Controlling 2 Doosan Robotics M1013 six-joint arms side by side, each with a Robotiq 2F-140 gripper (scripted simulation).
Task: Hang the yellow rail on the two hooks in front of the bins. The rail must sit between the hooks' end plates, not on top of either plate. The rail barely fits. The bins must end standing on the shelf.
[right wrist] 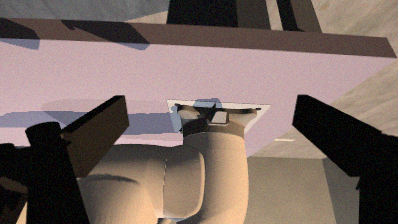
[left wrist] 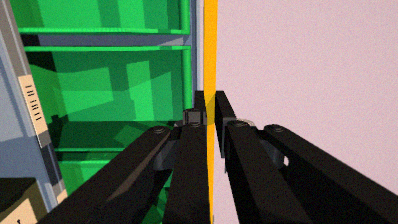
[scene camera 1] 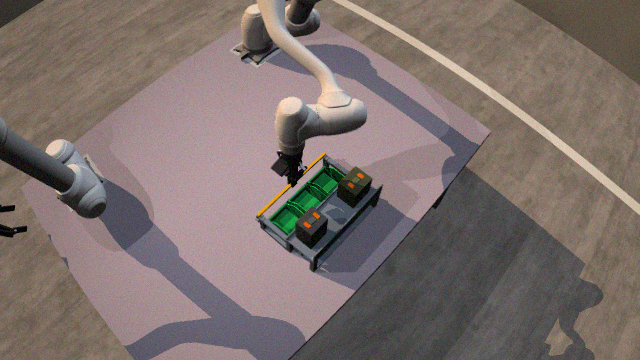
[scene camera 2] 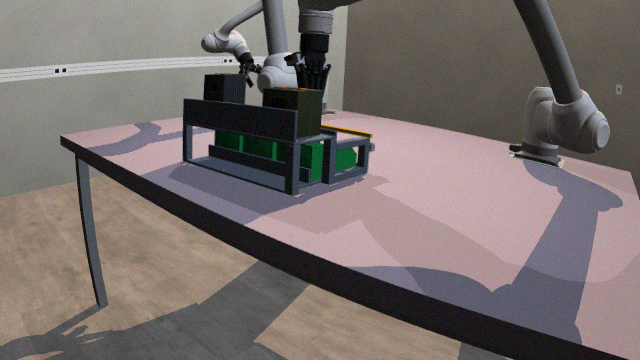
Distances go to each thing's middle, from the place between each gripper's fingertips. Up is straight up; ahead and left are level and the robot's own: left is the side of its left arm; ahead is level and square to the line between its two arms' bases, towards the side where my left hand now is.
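The grey shelf [scene camera 2: 277,125] is 50 mm below my left hand and 130 mm ahead of it. The dark box [scene camera 2: 231,88] is 110 mm to the right of my left hand, 200 mm ahead of it and 40 mm above it. The olive box [scene camera 2: 308,102] is 120 mm to the left of my left hand, 200 mm ahead of it and 30 mm above it.
My right gripper is 860 mm to the right of the dark box, 920 mm short of it and 40 mm below it. The grey shelf is 850 mm ahead of my right hand, 980 mm to the left of it and 50 mm below it. The olive box is 920 mm ahead of my right hand, 1090 mm to the left of it and 30 mm above it.
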